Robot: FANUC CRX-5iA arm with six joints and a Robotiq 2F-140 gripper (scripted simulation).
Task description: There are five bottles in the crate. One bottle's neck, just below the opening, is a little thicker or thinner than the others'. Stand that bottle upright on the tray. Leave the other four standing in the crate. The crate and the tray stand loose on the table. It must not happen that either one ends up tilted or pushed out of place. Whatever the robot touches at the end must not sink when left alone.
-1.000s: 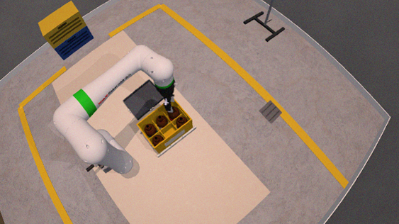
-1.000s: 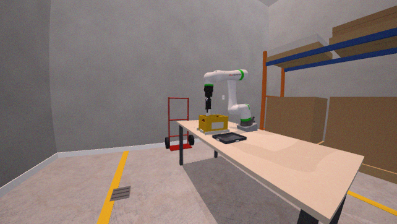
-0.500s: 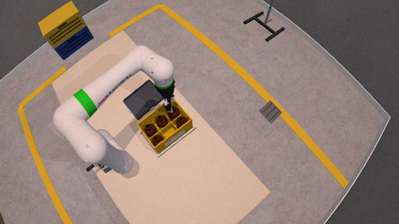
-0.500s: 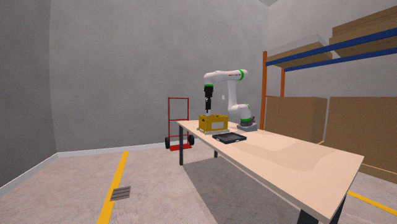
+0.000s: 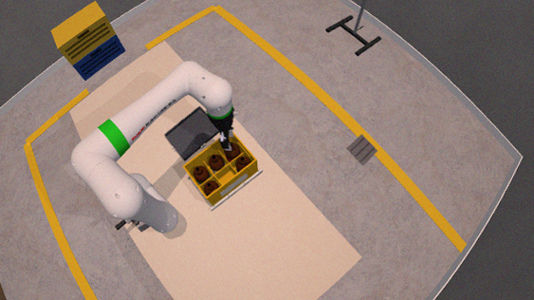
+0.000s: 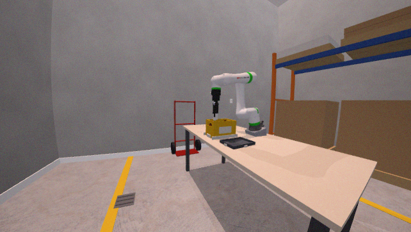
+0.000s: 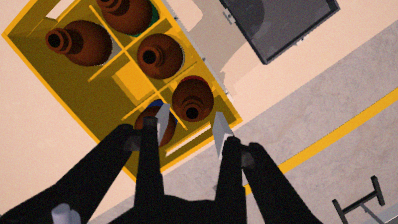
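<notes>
Now: hand 13 cm above the brown bottle, 9 cm past it and 1 cm to the right of it. Also, from my hand: yellow crate 13 cm below, 10 cm behind, 3 cm to the right; then dark tray 26 cm to the left, 20 cm below, 6 cm behind.
</notes>
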